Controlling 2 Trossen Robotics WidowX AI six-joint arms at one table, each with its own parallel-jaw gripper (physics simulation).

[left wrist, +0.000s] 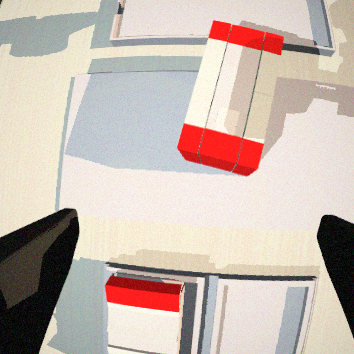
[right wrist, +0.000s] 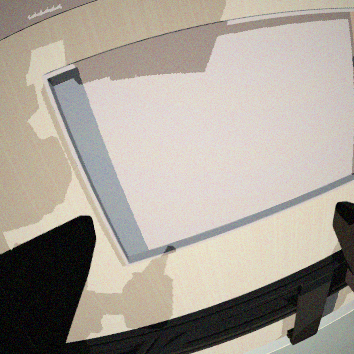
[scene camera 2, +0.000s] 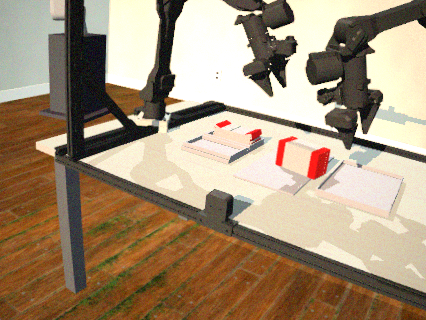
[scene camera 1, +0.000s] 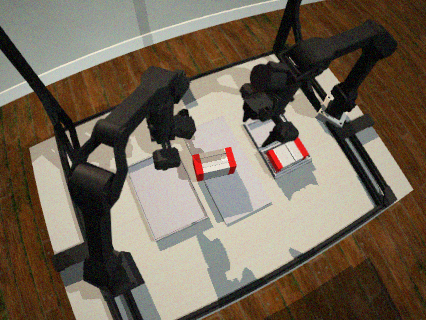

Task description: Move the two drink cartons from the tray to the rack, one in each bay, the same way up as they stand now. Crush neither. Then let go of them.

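Where they show: left gripper, fingertip midpoint: [left wrist: 203,225] [scene camera 2: 278,92] [scene camera 1: 253,134]; right gripper, fingertip midpoint: [right wrist: 218,222] [scene camera 2: 356,141]; left arm's base, link origin: [scene camera 2: 153,116] [scene camera 1: 334,110]; right arm's base, link origin: [scene camera 1: 113,275].
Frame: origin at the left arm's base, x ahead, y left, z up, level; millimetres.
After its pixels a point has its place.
One white carton with red ends [scene camera 1: 288,154] {y -75, x 270, z 6 mm} [scene camera 2: 237,131] {y -107, x 265, z 8 mm} [left wrist: 143,327] {y -89, x 283, z 6 mm} sits low in one bay of the rack [scene camera 1: 292,169] {y -36, x 292, z -27 mm} [scene camera 2: 206,153] {y -221, x 180, z -26 mm} [left wrist: 212,310] {y -149, x 261, z -26 mm}; the other bay holds no carton. The second carton [scene camera 1: 215,162] {y -251, x 435, z 36 mm} [scene camera 2: 300,157] {y -288, x 419, z 12 mm} [left wrist: 215,90] {y -242, x 436, z 36 mm} stands lengthwise on the flat mat [scene camera 1: 242,200] {y -125, x 471, z -32 mm} [scene camera 2: 270,175] {y -318, x 344, z -32 mm} [left wrist: 130,195] {y -128, x 403, z -32 mm}. The rimmed tray [scene camera 1: 170,200] {y -309, x 594, z -30 mm} [scene camera 2: 362,187] {y -350, x 576, z -30 mm} [left wrist: 175,20] {y -260, x 560, z -30 mm} [right wrist: 215,140] {y -359, x 568, z -30 mm} bears no carton. My left gripper [scene camera 2: 278,90] {y -192, x 355, z 154 mm} [left wrist: 203,225] {y -192, x 355, z 154 mm} is open and empty, high above the rack area. My right gripper [scene camera 2: 357,140] {y -374, x 524, z 95 mm} [right wrist: 218,222] {y -374, x 524, z 95 mm} is open and empty, above the tray's far end in scene camera 1.
The mat lies between tray and rack. Black rails [scene camera 1: 365,175] {y 205, x 164, z -18 mm} [scene camera 2: 290,255] {y -635, x 347, z -50 mm} [right wrist: 225,305] {y -491, x 740, z -29 mm} run along the table edges, and black frame posts [scene camera 1: 35,80] {y -742, x 586, z 257 mm} [scene camera 2: 75,80] {y -324, x -143, z 168 mm} rise from them. A dark clamp block [scene camera 2: 219,204] {y -562, x 213, z 4 mm} sits on the near edge in scene camera 2.
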